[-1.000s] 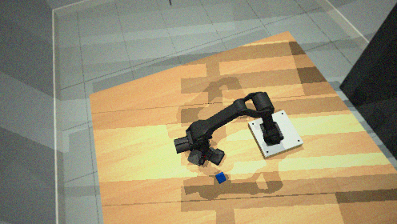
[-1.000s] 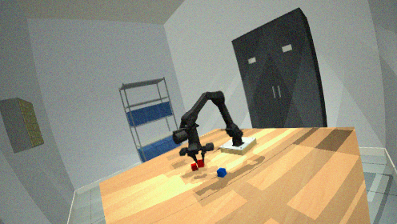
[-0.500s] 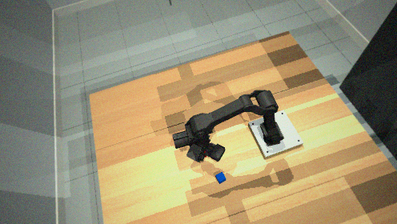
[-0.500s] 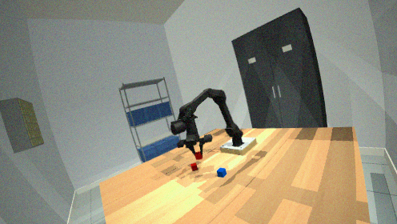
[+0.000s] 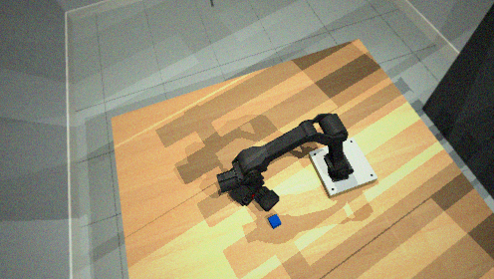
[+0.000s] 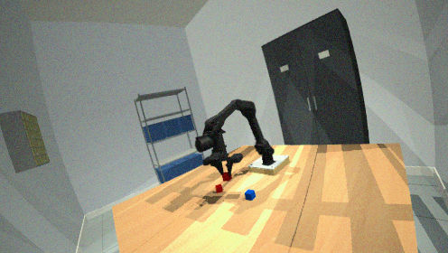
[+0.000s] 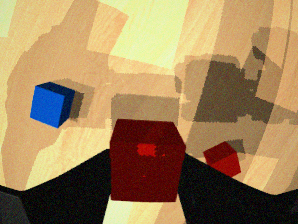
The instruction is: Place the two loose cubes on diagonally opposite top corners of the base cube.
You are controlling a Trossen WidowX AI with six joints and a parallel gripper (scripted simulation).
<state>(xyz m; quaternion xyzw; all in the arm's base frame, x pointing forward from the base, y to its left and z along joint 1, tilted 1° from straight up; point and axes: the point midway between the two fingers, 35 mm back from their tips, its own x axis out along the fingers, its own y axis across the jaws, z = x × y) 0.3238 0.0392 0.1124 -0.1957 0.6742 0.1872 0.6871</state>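
Right now my gripper tip is 100 mm above the blue cube, 80 mm to the right of it and 50 mm past it.
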